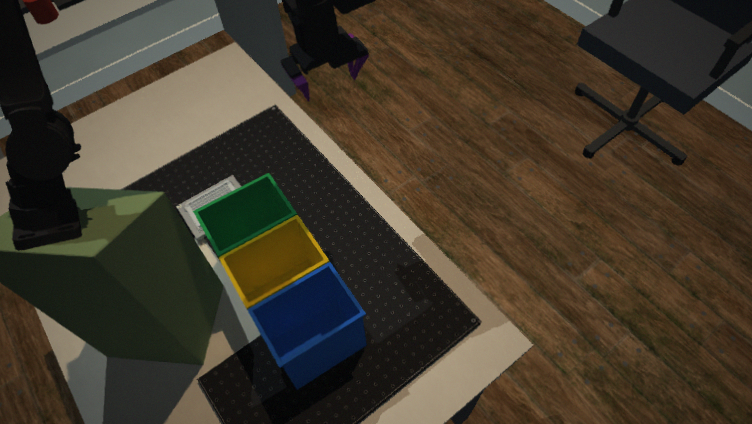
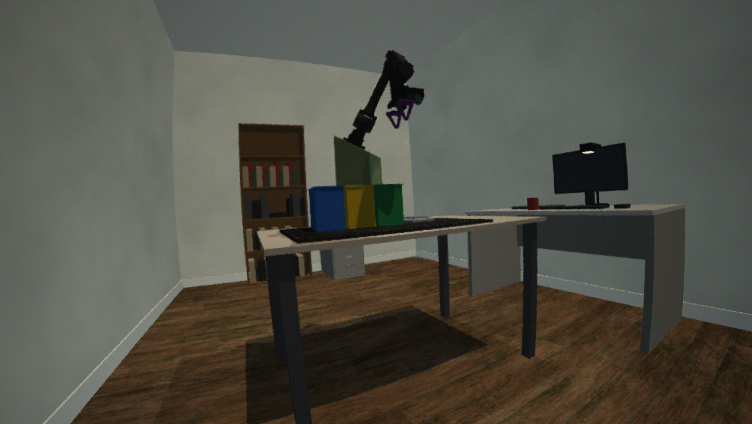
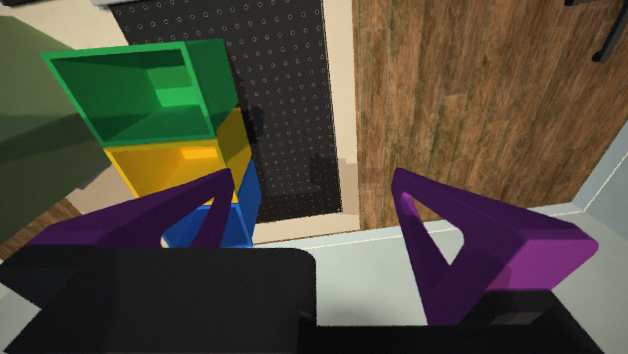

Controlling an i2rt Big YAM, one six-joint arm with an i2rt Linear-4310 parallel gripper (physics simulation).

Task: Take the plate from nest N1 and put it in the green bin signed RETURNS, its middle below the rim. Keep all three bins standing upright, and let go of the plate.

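A low, pale grey rectangular piece with a ribbed top (image 1: 210, 195) (image 2: 419, 218) lies beside the green bin, partly hidden by it; whether this is nest N1 with the plate cannot be told. The green bin (image 1: 247, 213) (image 2: 388, 205) (image 3: 212, 75) stands upright, and no plate shows inside it. The yellow bin (image 1: 273, 260) (image 2: 359, 206) (image 3: 237, 142) and blue bin (image 1: 326, 352) (image 2: 326, 208) (image 3: 250, 195) stand upright in a row with it. My gripper (image 1: 331, 89) (image 2: 401, 122) (image 3: 312, 177) is open and empty, high above the table, away from the bins. The RETURNS sign is not readable.
The bins stand on a black perforated mat (image 1: 363, 237) (image 2: 447, 223) (image 3: 295, 100) on the pale table (image 1: 210, 79). The green pedestal (image 1: 152, 294) (image 2: 352, 163) (image 3: 30, 100) carries my arm beside the bins. A desk (image 2: 666, 252) with a monitor (image 2: 589, 171) stands farther off.
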